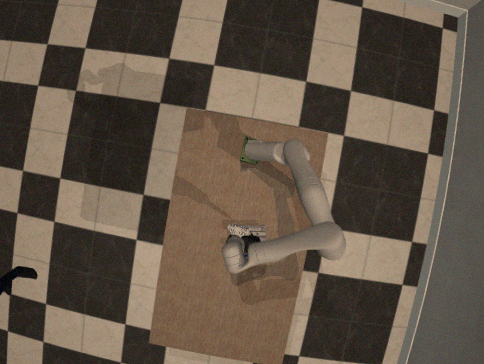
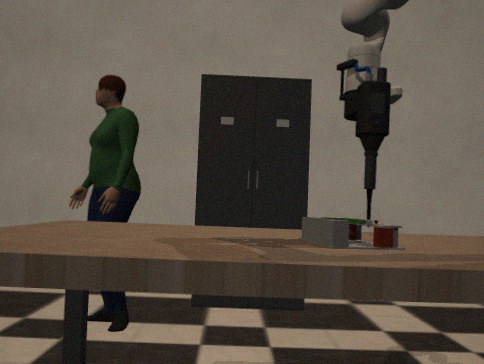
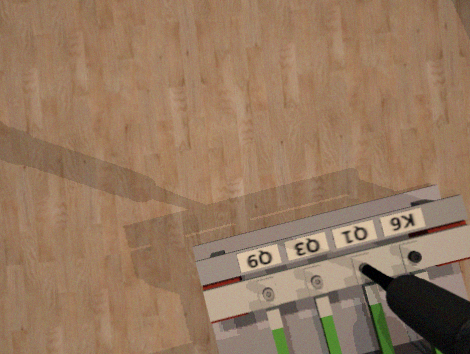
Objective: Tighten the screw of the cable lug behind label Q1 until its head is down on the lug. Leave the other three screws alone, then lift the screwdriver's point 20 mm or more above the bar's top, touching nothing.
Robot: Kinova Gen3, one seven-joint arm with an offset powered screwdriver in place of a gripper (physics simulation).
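My screwdriver stands upright, its point at the screw of the cable lug behind label Q1. The bit covers most of that screw, so I cannot tell whether its head is down on the lug or whether the bit is seated. The screws behind Q9 and Q3 show as grey round heads on their lugs. The dark screw behind K6 seems to stand up above its lug. The pale bar runs under all four lugs. The tool has no fingers.
Cable ends with green sleeves leave the lugs on the side away from the labels. A grey block and a red support stand on the wooden table. A person stands beyond the table.
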